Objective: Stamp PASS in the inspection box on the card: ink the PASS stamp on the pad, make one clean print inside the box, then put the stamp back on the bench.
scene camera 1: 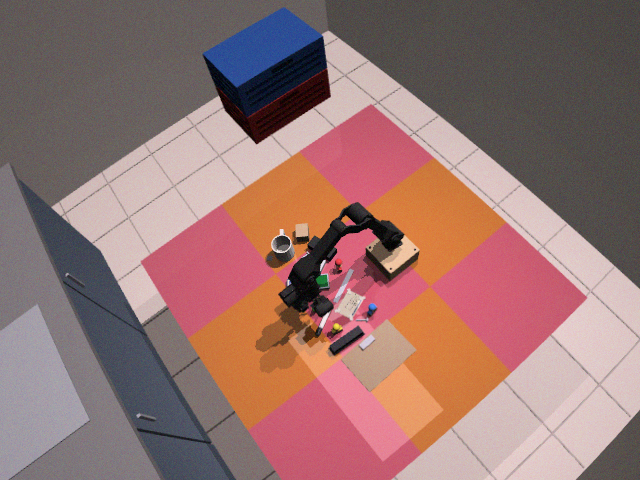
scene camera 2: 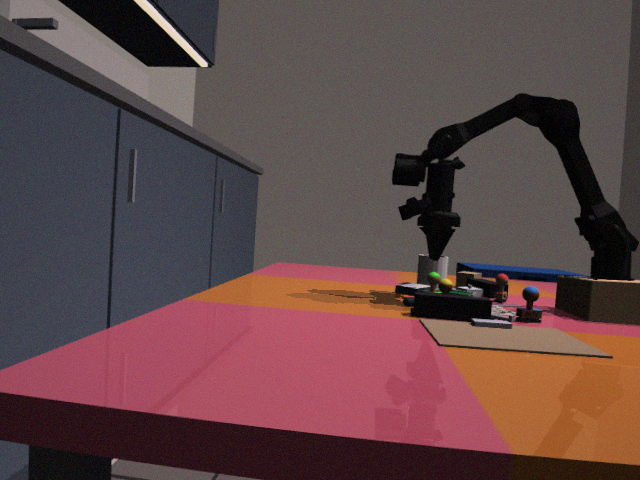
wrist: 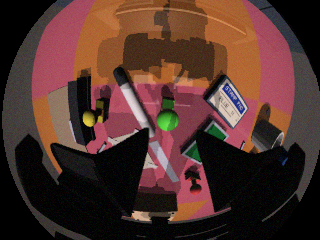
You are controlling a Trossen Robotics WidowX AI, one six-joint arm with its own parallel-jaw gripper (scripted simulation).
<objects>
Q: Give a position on a cardboard sheet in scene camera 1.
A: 385,348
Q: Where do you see a cardboard sheet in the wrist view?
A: At 58,103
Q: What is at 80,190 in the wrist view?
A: My gripper.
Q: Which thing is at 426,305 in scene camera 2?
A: A black bar.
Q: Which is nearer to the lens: the marker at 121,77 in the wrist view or the black bar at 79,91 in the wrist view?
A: The marker.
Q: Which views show the cardboard sheet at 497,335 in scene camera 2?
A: Scene camera 1, scene camera 2 and the wrist view: all of them.
</objects>
